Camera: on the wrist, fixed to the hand. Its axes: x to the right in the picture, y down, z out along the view.
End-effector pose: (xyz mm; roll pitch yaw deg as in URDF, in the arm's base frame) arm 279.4 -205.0 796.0 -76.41 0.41 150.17
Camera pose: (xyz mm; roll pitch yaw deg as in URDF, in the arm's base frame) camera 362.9 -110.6 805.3 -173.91 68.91 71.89
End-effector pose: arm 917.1 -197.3 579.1 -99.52 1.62 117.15
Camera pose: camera 1025.8 -168.5 636.7 177.71 46.17 32.07
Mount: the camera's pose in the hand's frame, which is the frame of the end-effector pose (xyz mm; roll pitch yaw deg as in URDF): -25.6 -37.9 -117.8 -7.83 34.16 84.47
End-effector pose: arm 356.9 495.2 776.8 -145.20 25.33 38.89
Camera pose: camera 401.0 484.4 894.7 150.06 2.42 -47.19
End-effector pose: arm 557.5 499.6 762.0 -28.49 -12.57 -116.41
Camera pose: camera 480.2 545.1 673.0 -37.37 57.97 -57.11
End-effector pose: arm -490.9 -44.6 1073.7 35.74 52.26 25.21
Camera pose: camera -605.5 -56.5 1021.9 47.51 2.73 111.26
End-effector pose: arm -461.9 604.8 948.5 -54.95 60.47 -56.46
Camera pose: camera -585.0 576.6 952.7 84.83 34.10 122.62
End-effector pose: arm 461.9 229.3 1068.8 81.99 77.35 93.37
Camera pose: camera 354.1 164.6 1082.0 76.78 -4.80 135.68
